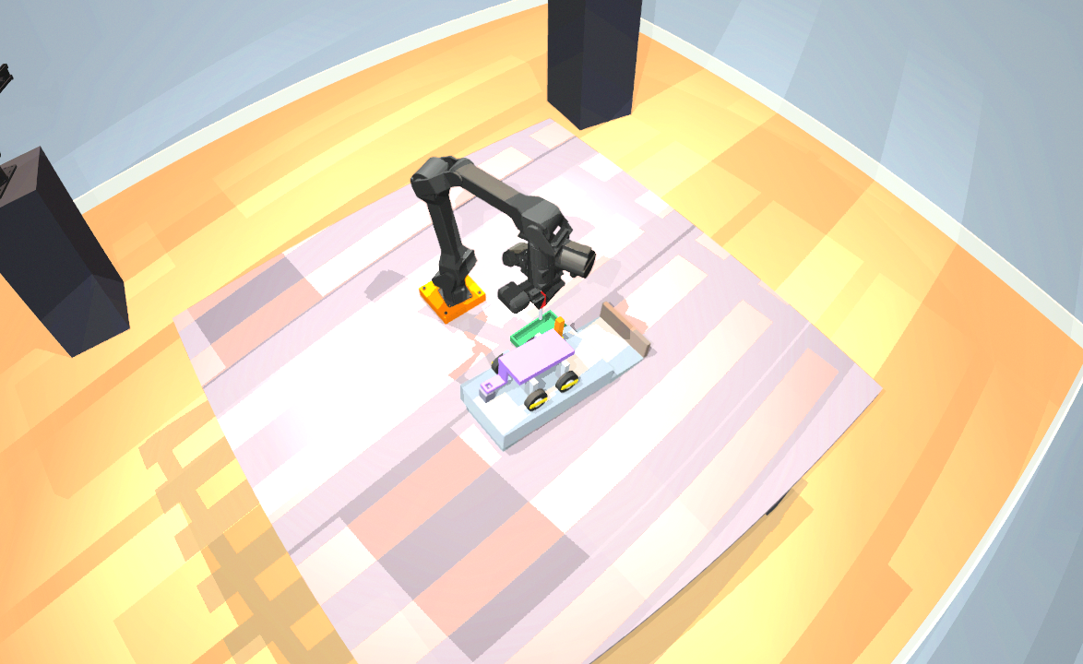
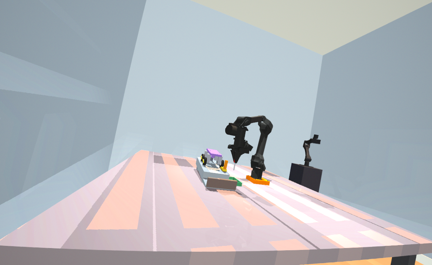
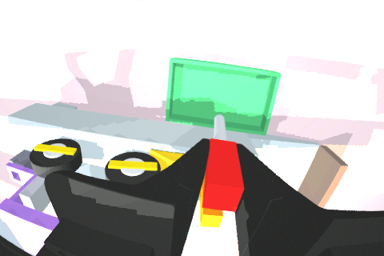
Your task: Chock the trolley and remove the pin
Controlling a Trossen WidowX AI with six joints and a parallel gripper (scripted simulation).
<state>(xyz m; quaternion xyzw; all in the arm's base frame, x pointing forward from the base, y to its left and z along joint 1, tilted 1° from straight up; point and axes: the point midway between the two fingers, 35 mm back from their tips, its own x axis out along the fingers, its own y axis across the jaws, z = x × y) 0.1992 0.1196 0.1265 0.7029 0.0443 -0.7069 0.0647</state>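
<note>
Right now my gripper tip is 13 cm above the green tray. Also, from my gripper tip: stop pin (right at my gripper tip); then purple-decked trolley (13 cm ahead, 9 cm to the right, 1 cm below); then yellow chock (6 cm ahead, 4 cm below, 1 cm to the right).
</note>
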